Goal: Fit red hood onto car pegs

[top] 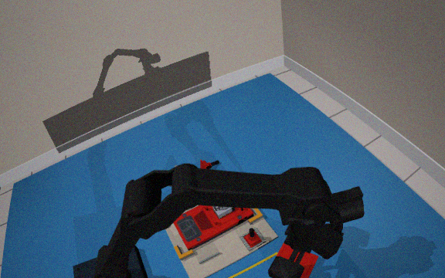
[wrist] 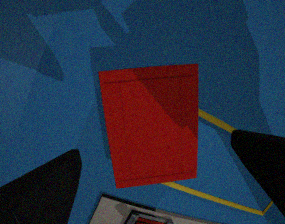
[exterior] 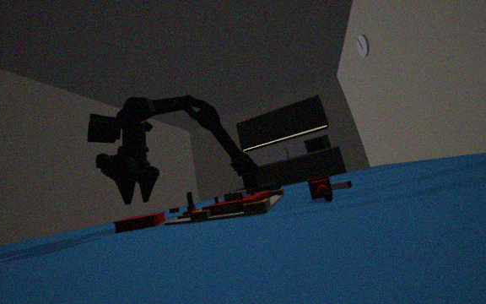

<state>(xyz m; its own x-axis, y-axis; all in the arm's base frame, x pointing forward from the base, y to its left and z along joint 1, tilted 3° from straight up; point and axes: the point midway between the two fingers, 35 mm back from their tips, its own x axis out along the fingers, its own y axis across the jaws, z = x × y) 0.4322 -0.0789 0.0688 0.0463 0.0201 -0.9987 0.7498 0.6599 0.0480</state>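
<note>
Now: the red hood 40 mm below my gripper tip. Also, from my gripper tip: jig 190 mm to the left, 150 mm behind, 50 mm below.
</note>
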